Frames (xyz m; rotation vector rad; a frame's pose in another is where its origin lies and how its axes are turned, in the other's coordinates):
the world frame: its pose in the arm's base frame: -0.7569 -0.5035 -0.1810 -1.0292 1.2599 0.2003
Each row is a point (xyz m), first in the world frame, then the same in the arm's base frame.
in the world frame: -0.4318 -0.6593 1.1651
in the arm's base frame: 0.3090 0.1421 0.4714
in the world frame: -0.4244 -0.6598 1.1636
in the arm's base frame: 0.3109 0.1379 0.4655
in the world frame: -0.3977 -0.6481 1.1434
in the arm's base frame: 0.2990 0.1193 0.4377
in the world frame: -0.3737 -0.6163 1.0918
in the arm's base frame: 0.2519 0.0902 0.4033
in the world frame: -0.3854 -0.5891 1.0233
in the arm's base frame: 0.1835 0.0603 0.4025
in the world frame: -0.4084 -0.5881 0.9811
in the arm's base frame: 0.1458 0.0393 0.4237
